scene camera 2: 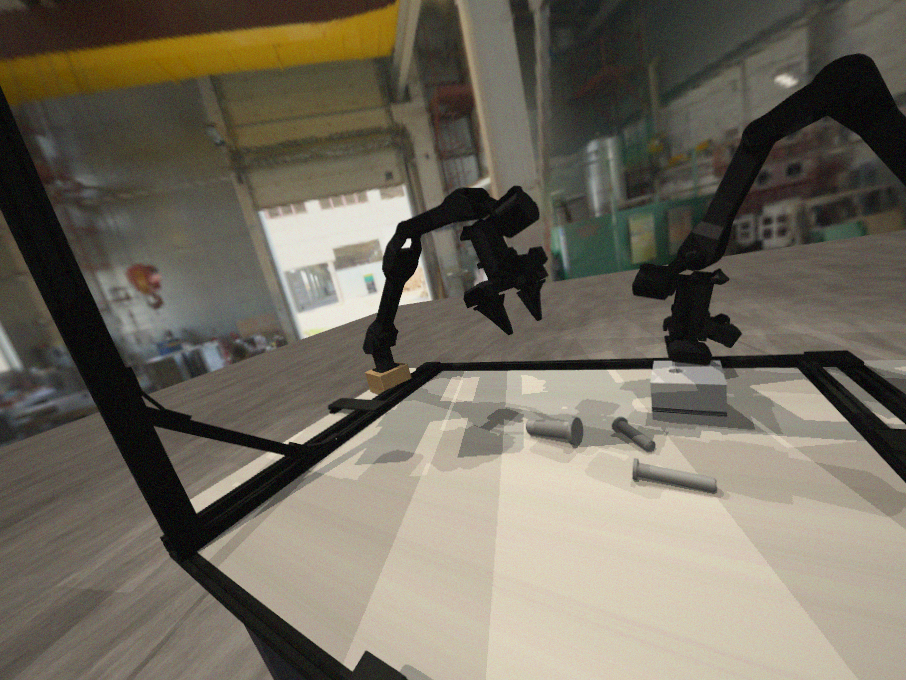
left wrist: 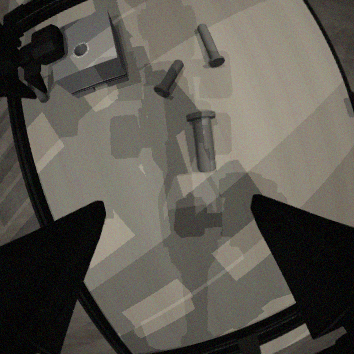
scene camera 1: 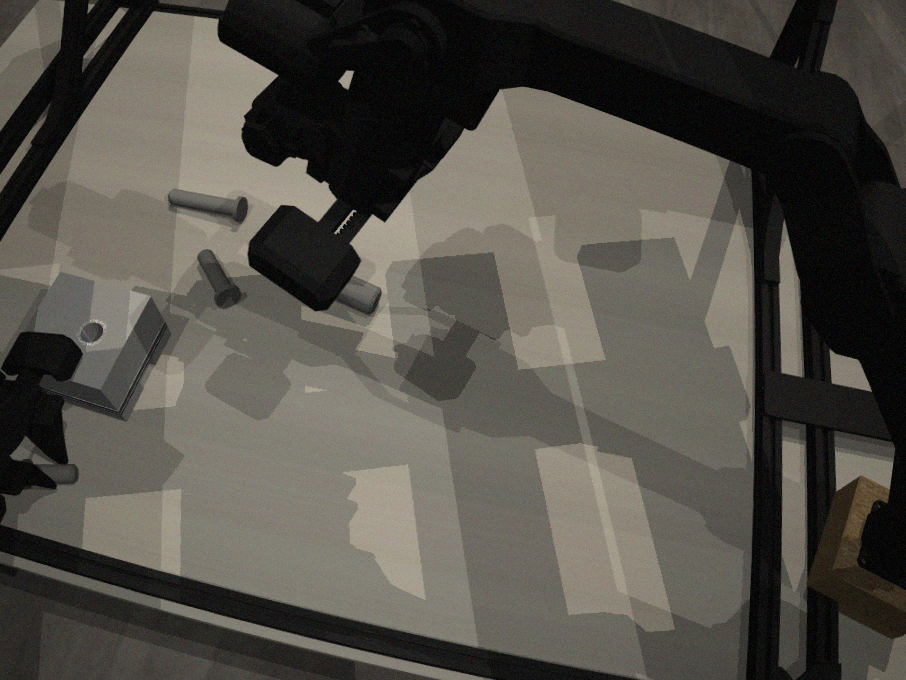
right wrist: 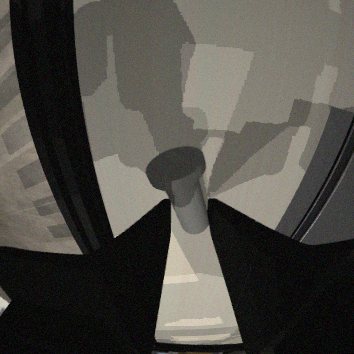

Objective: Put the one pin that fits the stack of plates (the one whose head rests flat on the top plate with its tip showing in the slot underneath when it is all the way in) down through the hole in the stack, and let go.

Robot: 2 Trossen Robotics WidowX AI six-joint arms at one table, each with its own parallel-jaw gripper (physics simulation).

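The grey plate stack (scene camera 1: 131, 351) (scene camera 2: 687, 395) (left wrist: 102, 40) has a round hole in its top. My right gripper (scene camera 1: 58, 472) (right wrist: 188, 205) is beside the stack, shut on the shaft of a headed pin (scene camera 1: 67, 474) (left wrist: 43, 96) (right wrist: 175, 167); its fingertips are hidden in scene camera 2. Three pins lie on the table: a thick wide-headed pin (scene camera 1: 362, 296) (scene camera 2: 550, 429) (left wrist: 204, 145), a short thin pin (scene camera 1: 214, 274) (scene camera 2: 633, 433) (left wrist: 171, 79) and a long slim pin (scene camera 1: 204, 202) (scene camera 2: 676, 477) (left wrist: 209, 45). My left gripper (scene camera 2: 525, 326) (left wrist: 178, 205) is open and empty, high above the table.
A dark frame rail (scene camera 1: 292, 622) (right wrist: 47, 125) edges the table, close beside the pin at my right gripper. A wooden block (scene camera 1: 848, 548) (scene camera 2: 387, 378) is at the left arm's base. The left arm reaches over the table. Shadows cross the table top.
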